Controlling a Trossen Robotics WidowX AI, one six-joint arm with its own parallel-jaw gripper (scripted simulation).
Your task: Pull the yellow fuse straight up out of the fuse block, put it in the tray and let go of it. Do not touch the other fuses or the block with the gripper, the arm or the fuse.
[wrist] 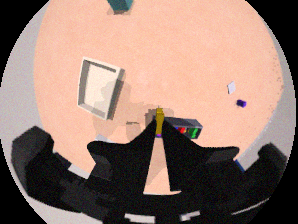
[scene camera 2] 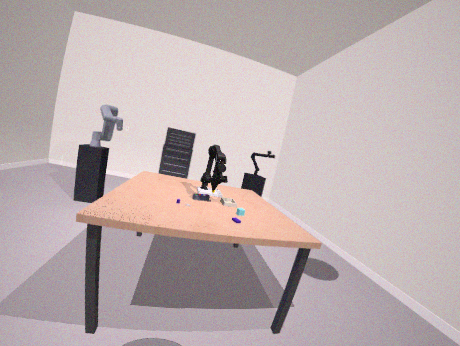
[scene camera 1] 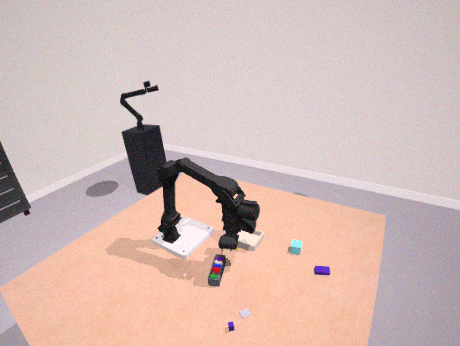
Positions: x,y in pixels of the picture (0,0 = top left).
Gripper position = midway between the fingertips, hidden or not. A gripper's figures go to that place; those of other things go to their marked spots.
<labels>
My gripper (wrist: pixel 158 123): 10 cm from the lens. A cream tray (wrist: pixel 98 85): 22 cm from the lens.
</labels>
